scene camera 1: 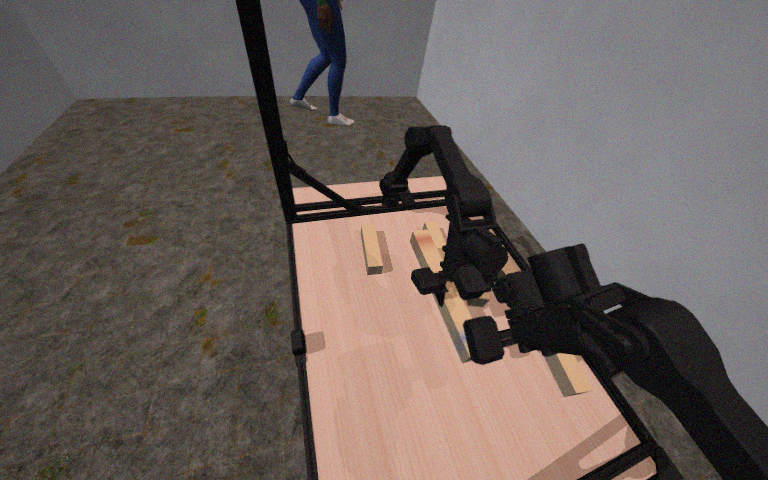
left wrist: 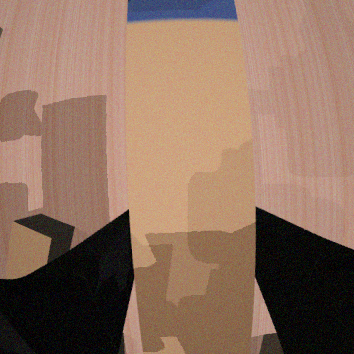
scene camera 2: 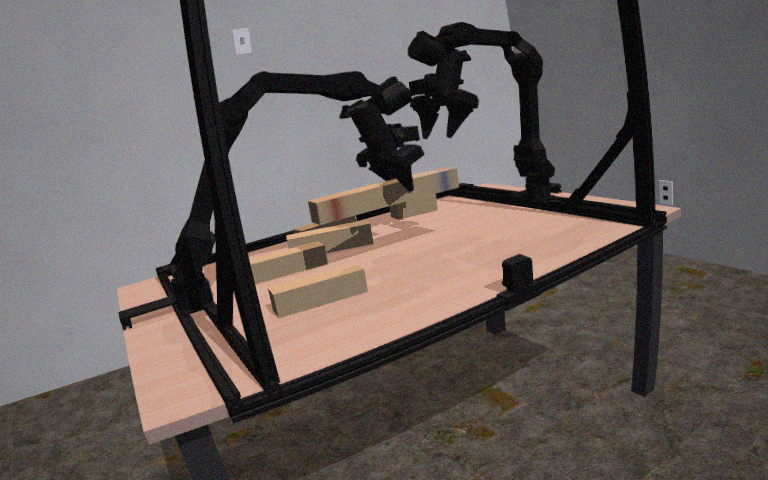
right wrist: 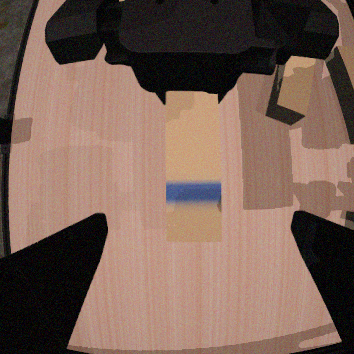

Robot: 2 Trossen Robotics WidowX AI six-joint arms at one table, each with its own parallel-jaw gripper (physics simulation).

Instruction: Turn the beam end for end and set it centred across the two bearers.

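Observation:
The long pale wooden beam is held above the table, roughly level. In scene camera 2 its red band is toward the left end and its blue band toward the right end. My left gripper is shut on it between the bands. My right gripper is open and empty, higher than the beam, near its blue end. Several shorter wooden blocks lie on the table; I cannot tell which two are the bearers.
Blocks stand at the front left, behind it, farther back, and at the back right of scene camera 2. A black frame edges the table. A small black box sits on its front rail.

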